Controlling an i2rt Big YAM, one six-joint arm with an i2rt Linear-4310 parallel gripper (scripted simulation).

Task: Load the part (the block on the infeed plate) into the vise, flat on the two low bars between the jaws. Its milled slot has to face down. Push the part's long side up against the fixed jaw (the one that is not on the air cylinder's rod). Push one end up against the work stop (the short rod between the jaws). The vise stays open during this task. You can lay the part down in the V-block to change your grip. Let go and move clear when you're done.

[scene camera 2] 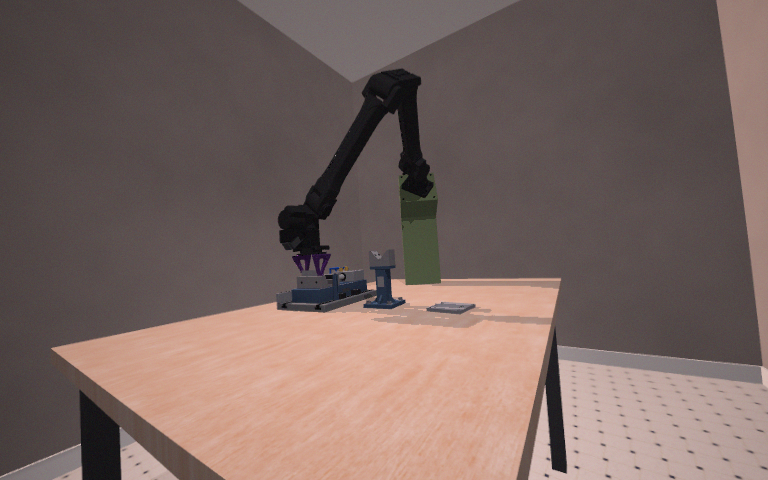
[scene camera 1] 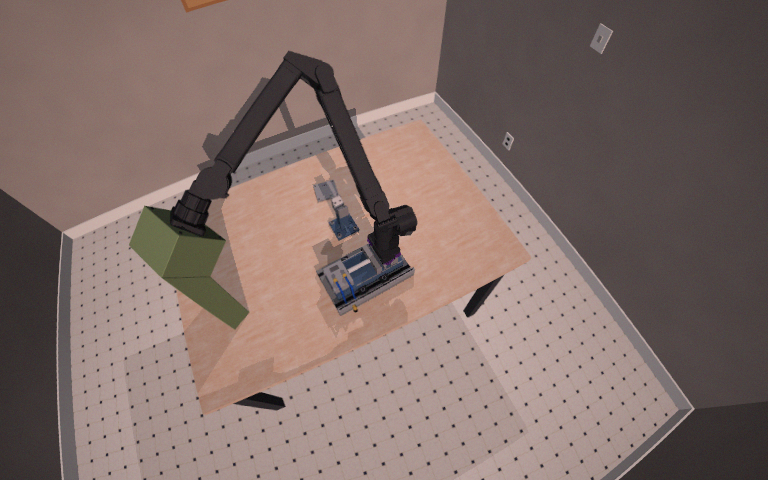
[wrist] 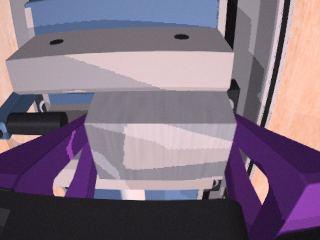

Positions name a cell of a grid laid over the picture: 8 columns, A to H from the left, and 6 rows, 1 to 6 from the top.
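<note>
A part (wrist: D4) is visible. So is my gripper (wrist: E3), which can also be seen from the scene, the gripper (scene camera 2: D4).
</note>
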